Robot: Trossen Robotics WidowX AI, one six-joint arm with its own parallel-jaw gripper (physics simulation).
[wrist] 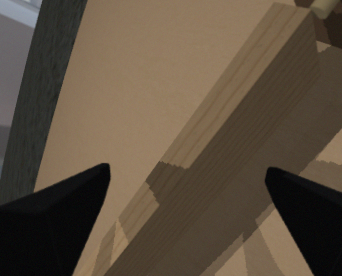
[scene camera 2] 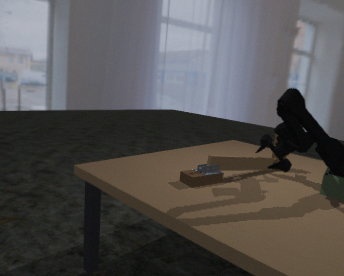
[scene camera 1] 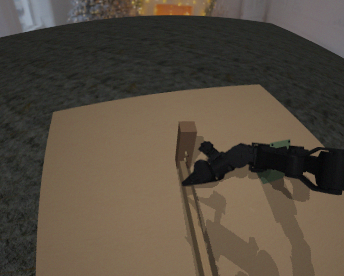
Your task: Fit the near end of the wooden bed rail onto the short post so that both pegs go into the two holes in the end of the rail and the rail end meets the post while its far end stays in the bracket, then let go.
Labels:
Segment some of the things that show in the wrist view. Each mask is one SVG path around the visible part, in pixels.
The gripper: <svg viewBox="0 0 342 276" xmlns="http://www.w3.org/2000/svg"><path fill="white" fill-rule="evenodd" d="M268 167L265 185L278 213L313 275L342 276L342 192L280 168ZM109 163L100 163L55 183L53 186L51 185L0 206L0 276L73 275L107 194L111 180Z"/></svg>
A wooden bed rail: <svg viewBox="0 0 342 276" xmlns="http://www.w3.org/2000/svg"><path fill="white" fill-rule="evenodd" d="M311 9L273 2L76 276L147 276L223 192L321 77Z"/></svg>

